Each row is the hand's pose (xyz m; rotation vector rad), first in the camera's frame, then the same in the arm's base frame.
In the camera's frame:
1: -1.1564 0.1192 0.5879 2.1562 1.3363 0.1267
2: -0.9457 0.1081 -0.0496 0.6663 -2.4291 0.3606
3: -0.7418 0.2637 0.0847 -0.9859 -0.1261 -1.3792
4: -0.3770 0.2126 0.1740 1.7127 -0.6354 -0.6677
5: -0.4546 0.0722 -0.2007 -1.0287 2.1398 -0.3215
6: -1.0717 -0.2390 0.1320 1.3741 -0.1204 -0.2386
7: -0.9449 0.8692 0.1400 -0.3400 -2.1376 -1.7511
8: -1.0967 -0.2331 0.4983 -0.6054 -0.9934 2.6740
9: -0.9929 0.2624 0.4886 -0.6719 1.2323 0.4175
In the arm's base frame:
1: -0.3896 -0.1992 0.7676 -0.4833 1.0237 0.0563
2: 0.2679 -0.1406 0.8910 -0.7387 0.4577 -2.8766
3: 0.2445 -0.0555 0.6152 -1.2108 -2.5792 0.0914
4: 0.2814 0.2725 0.4289 0.0287 -0.2798 1.3262
5: 0.5727 0.2337 0.7113 -2.2047 -0.4135 -1.8148
6: -0.0063 0.0065 1.1602 -0.7121 -0.0853 1.2442
7: 0.2326 -0.5737 0.2379 1.1793 -2.5346 1.3356
8: -0.3504 0.0472 1.0386 0.6182 -1.0308 -1.1954
9: -0.2149 -0.1782 0.6060 -2.9540 -0.1775 -0.3331

